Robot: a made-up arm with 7 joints.
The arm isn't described. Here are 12 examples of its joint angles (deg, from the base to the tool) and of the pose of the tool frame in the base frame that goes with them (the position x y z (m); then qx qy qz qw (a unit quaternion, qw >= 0)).
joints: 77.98 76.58 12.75 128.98 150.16 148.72 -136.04
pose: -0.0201 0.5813 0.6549 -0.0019 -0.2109 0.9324 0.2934
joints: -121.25 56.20 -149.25 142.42 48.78 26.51 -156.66
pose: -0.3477 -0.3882 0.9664 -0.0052 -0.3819 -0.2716 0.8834
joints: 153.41 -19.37 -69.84 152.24 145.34 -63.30 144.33
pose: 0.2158 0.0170 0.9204 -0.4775 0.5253 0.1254 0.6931
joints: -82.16 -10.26 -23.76 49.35 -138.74 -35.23 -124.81
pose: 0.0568 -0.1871 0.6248 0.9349 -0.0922 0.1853 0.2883
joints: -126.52 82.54 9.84 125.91 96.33 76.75 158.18
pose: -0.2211 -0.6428 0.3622 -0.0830 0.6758 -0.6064 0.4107
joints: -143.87 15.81 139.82 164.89 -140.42 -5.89 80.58
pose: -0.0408 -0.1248 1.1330 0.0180 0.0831 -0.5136 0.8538
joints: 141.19 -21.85 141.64 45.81 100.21 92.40 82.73
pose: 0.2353 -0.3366 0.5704 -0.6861 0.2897 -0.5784 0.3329
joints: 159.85 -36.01 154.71 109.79 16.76 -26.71 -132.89
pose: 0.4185 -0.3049 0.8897 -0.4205 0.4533 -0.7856 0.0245
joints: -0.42 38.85 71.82 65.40 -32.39 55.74 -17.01
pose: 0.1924 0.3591 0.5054 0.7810 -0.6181 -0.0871 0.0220
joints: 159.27 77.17 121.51 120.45 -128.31 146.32 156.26
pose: -0.5696 0.0083 0.4811 -0.3299 0.9017 0.2316 0.1563
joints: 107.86 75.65 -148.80 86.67 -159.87 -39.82 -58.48
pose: 0.0772 0.2026 0.7198 0.5294 0.2274 0.4291 0.6956
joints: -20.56 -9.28 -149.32 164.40 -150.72 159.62 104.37
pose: 0.0300 0.1723 0.9477 0.4771 0.8043 0.2712 0.2280
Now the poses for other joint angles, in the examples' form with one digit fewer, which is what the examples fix.
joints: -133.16 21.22 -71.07 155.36 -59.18 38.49 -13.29
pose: -0.281 -0.129 1.102 -0.414 -0.061 0.492 0.763
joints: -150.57 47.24 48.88 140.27 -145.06 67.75 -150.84
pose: -0.515 -0.390 0.824 0.208 -0.507 -0.471 0.691
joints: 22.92 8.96 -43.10 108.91 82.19 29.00 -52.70
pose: 0.388 -0.044 0.943 0.057 0.679 0.182 0.709
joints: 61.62 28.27 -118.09 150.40 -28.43 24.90 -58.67
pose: 0.198 0.204 1.107 -0.173 0.275 -0.926 0.192
